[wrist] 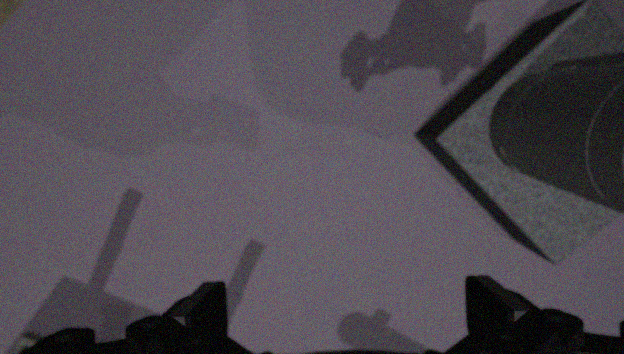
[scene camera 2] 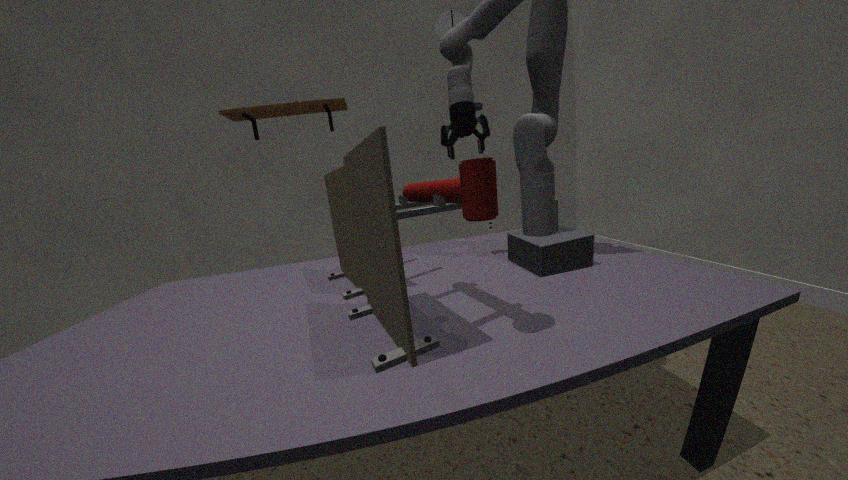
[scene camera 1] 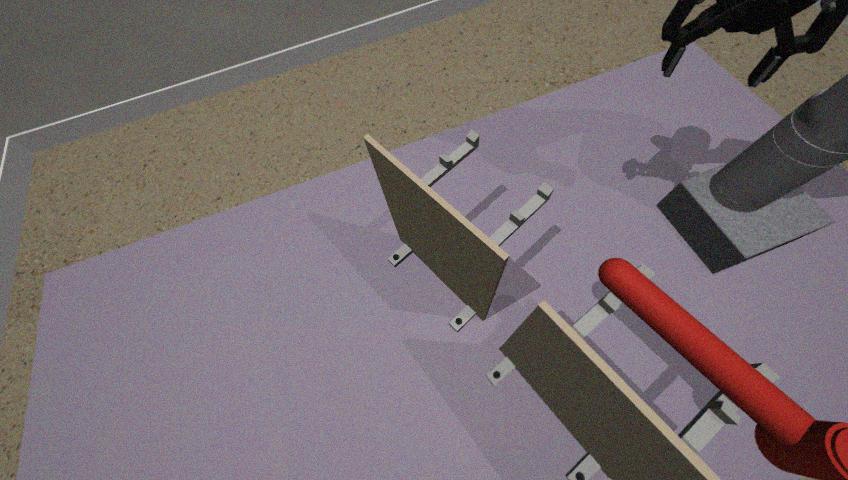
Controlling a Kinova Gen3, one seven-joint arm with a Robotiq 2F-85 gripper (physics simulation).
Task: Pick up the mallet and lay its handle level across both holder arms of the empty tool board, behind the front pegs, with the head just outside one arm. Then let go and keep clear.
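Frame: origin at the arm's base, x ahead, y left, z up, level; millimetres.
Seen in the pictures: gripper, between the fingertips: (wrist: 344,305) (scene camera 2: 466,156) (scene camera 1: 707,78); arm's base, origin of its link: (wrist: 542,124) (scene camera 2: 538,232) (scene camera 1: 738,189).
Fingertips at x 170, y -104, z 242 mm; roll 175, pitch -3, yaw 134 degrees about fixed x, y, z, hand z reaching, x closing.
Pixels of each thing's middle, then the offset from my fingertips to it. Level surfaces: height alone.
- red mallet, middle of its body: (scene camera 1: 706,352) (scene camera 2: 438,191) 187 mm ahead, 268 mm left, 85 mm down
- nearer tool board, middle of its body: (scene camera 1: 613,380) (scene camera 2: 402,239) 264 mm ahead, 261 mm left, 163 mm down
- empty tool board, middle of its body: (scene camera 1: 459,223) (scene camera 2: 362,226) 329 mm ahead, 40 mm right, 169 mm down
- lilac table, height of its surface: 332 mm down
The red mallet (scene camera 1: 702,350) (scene camera 2: 478,190) lies with its handle across both holder arms of the nearer tool board (scene camera 1: 601,398) (scene camera 2: 380,255), its head outside the arm nearer the camera. The empty tool board (scene camera 1: 440,243) stands upright farther back; its two pale holder arms (scene camera 1: 458,153) (scene camera 1: 532,205) have upturned front pegs. In scene camera 2 this board is largely hidden behind the nearer one. My gripper (scene camera 1: 709,78) (scene camera 2: 465,154) (wrist: 344,305) is open and empty, fingers downward, high above the table. In scene camera 2 it appears above the mallet, apart from it. The mallet itself does not show in the wrist view.
The robot's base block (scene camera 1: 779,228) (scene camera 2: 550,255) (wrist: 540,210) stands on the lilac table (scene camera 1: 208,333) (scene camera 2: 208,380), beyond the mallet. Feet of the boards stick out behind them. A brown shelf (scene camera 2: 285,110) hangs on the back wall. Shadows of arms and mallet fall on the table.
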